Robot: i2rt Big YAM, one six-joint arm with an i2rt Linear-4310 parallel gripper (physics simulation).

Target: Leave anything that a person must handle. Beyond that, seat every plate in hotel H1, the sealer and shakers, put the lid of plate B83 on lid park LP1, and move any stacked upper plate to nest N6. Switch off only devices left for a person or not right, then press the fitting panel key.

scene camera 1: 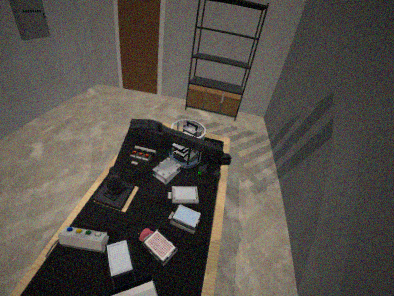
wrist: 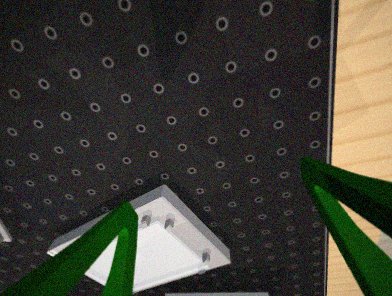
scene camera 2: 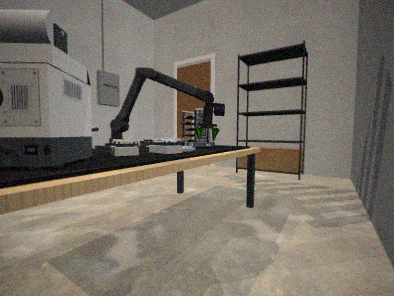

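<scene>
My gripper is open and empty, low over the table near its right edge, beside the hotel. The hotel is partly behind the arm; white plates show in it. Nest N6 is a pale block left of the gripper. Lid park LP1 has corner pins and a white rectangle inside; I cannot tell whether that is a lid. A pale-blue plate sits on one shaker. A red-dotted plate sits on the other, beside a red patch. Labels are unreadable.
A switch strip with red lights lies left of the hotel. The key panel has coloured keys. A white plate lies beside it. A large white-and-grey machine stands at the table's near end. A shelf unit stands beyond the table.
</scene>
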